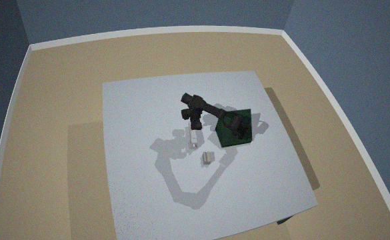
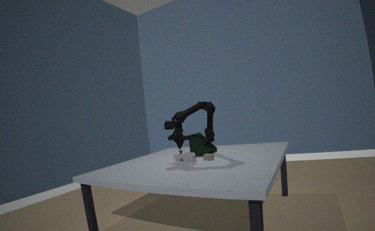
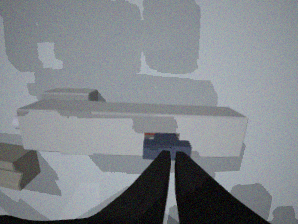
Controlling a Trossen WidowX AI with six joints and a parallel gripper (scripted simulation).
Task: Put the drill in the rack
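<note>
My gripper tip is now 3 cm above the dark blue key. From my gripper tip the other things lie so: rack: 22 cm to the left, 7 cm below, 2 cm behind; block: 6 cm below, 4 cm to the left, 1 cm ahead; drill: 7 cm to the left, 5 cm below, 2 cm ahead.
</note>
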